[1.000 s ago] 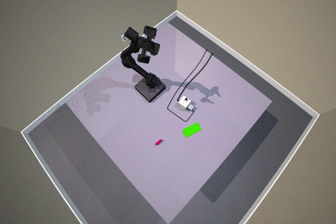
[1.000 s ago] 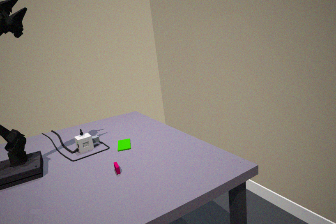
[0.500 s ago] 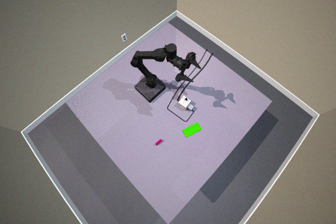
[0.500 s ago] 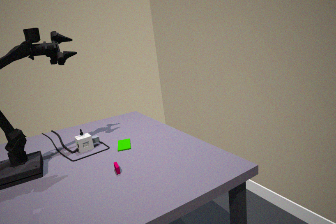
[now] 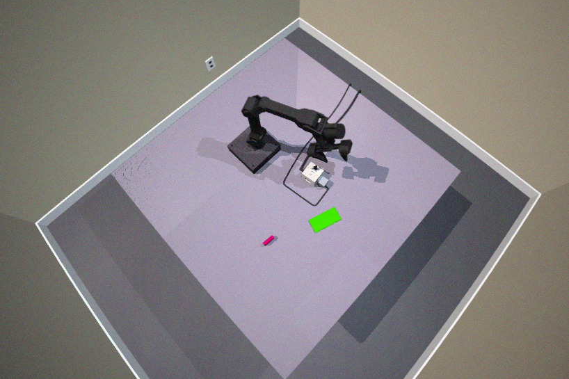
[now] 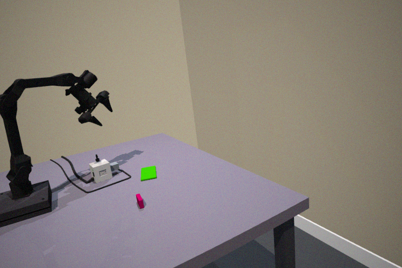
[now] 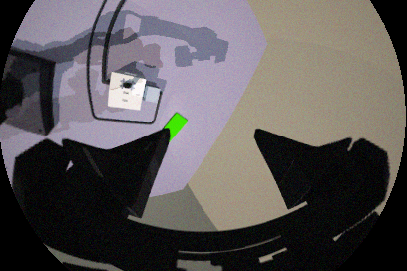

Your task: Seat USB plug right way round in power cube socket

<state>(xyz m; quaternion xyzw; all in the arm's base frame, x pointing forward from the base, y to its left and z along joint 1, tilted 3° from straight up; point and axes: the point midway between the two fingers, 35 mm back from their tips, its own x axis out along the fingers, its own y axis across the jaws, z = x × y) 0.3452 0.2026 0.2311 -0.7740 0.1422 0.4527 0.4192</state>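
The dark USB plug lies 17 cm below my gripper tip, 8 cm behind it and 4 cm to the right of it. The rest, counted from my gripper tip: green pad: 26 cm below, 14 cm ahead, 13 cm to the right; magenta block: 41 cm to the right, 25 cm below, 8 cm ahead.
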